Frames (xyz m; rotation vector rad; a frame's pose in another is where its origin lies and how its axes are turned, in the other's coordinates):
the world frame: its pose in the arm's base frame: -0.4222 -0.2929 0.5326 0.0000 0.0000 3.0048
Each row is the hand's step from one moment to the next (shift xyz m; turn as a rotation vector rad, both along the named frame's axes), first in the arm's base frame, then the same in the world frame.
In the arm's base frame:
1: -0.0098 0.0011 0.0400 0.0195 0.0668 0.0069
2: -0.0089 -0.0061 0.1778 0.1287 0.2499 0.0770
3: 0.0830 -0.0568 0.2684 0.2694 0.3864 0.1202
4: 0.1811 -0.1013 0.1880 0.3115 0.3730 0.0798
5: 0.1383 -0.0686 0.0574 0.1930 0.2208 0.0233
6: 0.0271 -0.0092 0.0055 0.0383 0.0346 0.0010
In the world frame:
1: 0.0099 0.0002 0.0400 -0.0102 -0.0688 0.0069
2: 0.0080 0.0073 0.1778 -0.0934 -0.2651 0.0770
3: -0.0900 0.0450 0.2684 -0.2142 -0.4195 0.1202
4: -0.1932 0.0757 0.1880 -0.2577 -0.4120 0.0798
5: -0.1464 0.0491 0.0574 -0.1611 -0.2451 0.0233
6: -0.0281 0.0054 0.0055 -0.0332 -0.0395 0.0010

